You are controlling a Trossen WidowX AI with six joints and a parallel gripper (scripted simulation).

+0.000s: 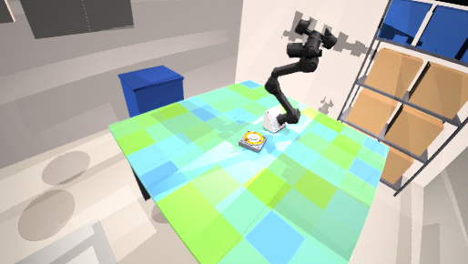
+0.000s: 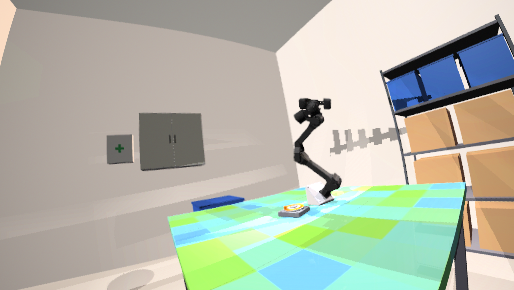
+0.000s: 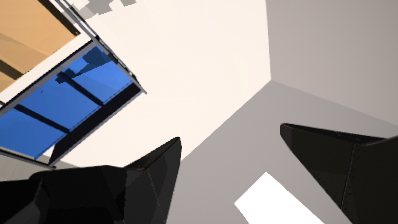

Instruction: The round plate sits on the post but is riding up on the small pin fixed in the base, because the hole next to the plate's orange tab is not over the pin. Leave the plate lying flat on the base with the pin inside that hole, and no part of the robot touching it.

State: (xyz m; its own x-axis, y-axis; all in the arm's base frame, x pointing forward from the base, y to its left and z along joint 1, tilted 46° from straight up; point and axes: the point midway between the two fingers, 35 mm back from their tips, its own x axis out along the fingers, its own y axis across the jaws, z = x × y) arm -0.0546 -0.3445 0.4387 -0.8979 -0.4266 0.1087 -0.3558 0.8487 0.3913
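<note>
My gripper tip is now 260 mm short of the grey square base, 90 mm to the left of it and 600 mm above it.
</note>
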